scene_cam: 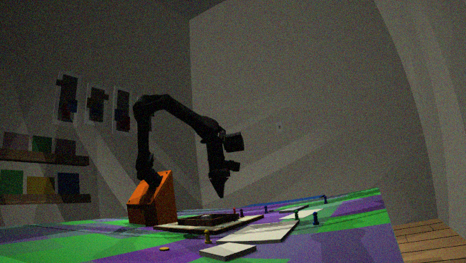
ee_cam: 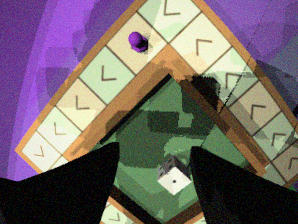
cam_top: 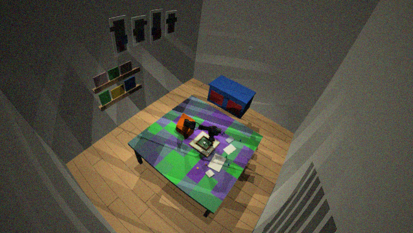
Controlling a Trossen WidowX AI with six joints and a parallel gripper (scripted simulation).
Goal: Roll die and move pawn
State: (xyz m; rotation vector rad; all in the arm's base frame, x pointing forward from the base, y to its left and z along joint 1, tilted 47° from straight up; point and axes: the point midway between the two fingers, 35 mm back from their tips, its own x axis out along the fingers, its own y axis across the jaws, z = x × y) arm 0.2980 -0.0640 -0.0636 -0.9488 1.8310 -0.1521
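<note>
My gripper tip is now 70 mm above the purple pawn, 60 mm to the right of it and 50 mm short of it. Also, from my gripper tip: green pawn: 280 mm ahead, 80 mm below, 70 mm to the right; then white die: 70 mm below, 50 mm to the right, 40 mm behind; then red pawn: 260 mm to the left, 80 mm below, 80 mm behind.
</note>
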